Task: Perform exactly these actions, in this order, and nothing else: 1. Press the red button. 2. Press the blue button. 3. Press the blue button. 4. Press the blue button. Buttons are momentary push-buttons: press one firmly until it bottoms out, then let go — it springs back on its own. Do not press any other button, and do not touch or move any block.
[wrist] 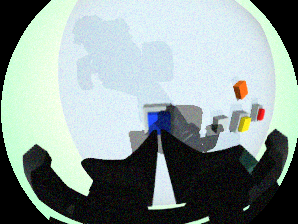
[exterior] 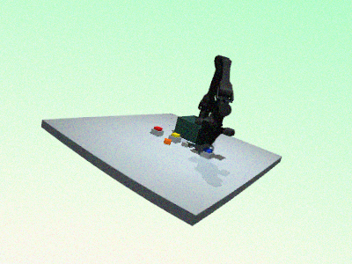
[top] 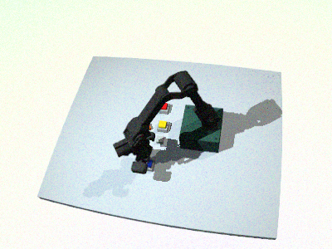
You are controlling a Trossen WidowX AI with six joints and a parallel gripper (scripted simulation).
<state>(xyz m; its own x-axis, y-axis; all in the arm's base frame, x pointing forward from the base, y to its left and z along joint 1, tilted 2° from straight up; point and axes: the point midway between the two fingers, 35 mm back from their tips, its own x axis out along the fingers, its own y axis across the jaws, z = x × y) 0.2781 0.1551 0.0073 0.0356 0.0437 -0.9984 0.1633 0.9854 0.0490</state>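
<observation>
Now: the blue button 3 cm below my gripper tip. The rest, counted from my gripper tip: grey block 13 cm to the right, 5 cm below, 5 cm behind; then orange block 20 cm to the right, 5 cm below, 2 cm ahead; then yellow button 20 cm to the right, 6 cm behind, 3 cm below.
</observation>
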